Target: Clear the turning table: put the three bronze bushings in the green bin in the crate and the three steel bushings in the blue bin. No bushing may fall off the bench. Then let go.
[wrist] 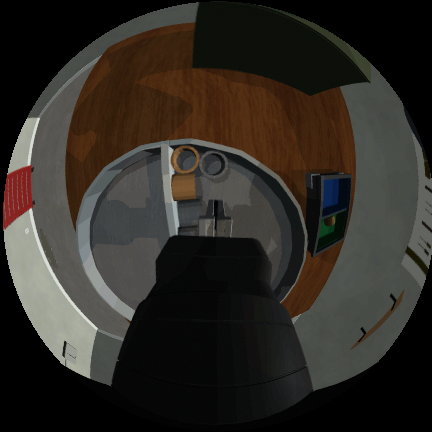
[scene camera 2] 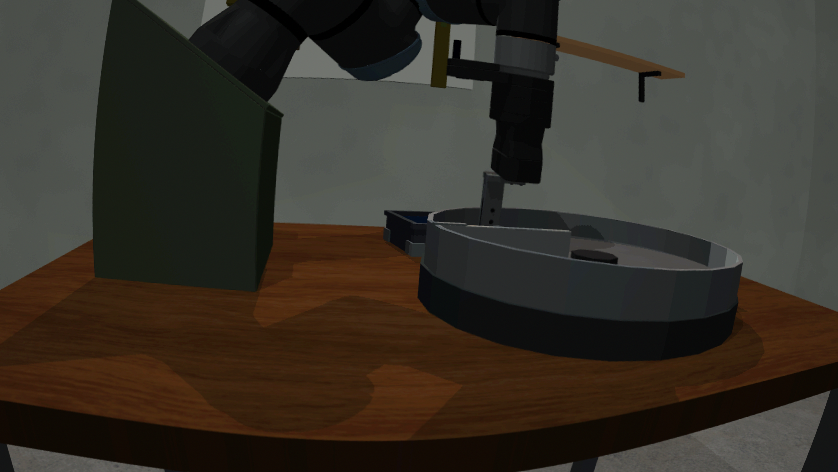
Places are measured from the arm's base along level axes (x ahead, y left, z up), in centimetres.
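Pixels of known places: gripper, fingertip midpoint: (wrist: pixel 215 208); arm's base, origin of the base link: (scene camera 2: pixel 227 70).
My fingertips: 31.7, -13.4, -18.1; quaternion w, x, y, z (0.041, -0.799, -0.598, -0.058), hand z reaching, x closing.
Ahead of a thing's pixels: the offset from my fingertips to its top centre, as dx, dy, dz. "spot": to the spot under its first point. Level surfaces: height alone.
My gripper (scene camera 2: pixel 491 221) (wrist: pixel 215 208) is shut and empty, its fingertips low inside the walled turning table (scene camera 2: pixel 562 293) (wrist: pixel 130 200), right of the divider {spot: +0.3, -5.8, -0.4} (scene camera 2: pixel 516 239) (wrist: pixel 169 185) in the wrist view. There an upright bronze bushing {-6.4, -1.9, -0.1} (wrist: pixel 174 160) stands by the divider, with an upright steel bushing (wrist: pixel 202 165) beside it. Another bronze bushing {-3.4, -2.9, +0.5} (wrist: pixel 184 187) lies on its side by the divider. Grey shapes between divider and fingers are too dark to name. A bronze bushing {+11.8, +27.4, -4.1} (wrist: pixel 329 220) is in the green bin (wrist: pixel 326 237); the blue bin (wrist: pixel 331 195) shows no bushing.
The dark crate {spot: +0.5, +25.3, -5.4} (scene camera 2: pixel 404 234) (wrist: pixel 314 215) holding both bins stands on the wooden bench {dz -8.0} (scene camera 2: pixel 328 328) (wrist: pixel 150 100), beside the turning table. A large dark green pedestal (scene camera 2: pixel 181 193) (wrist: pixel 250 45) carries the arm. A dark hub {+11.5, -7.8, -1.9} (scene camera 2: pixel 594 256) rises inside the turning table's wall.
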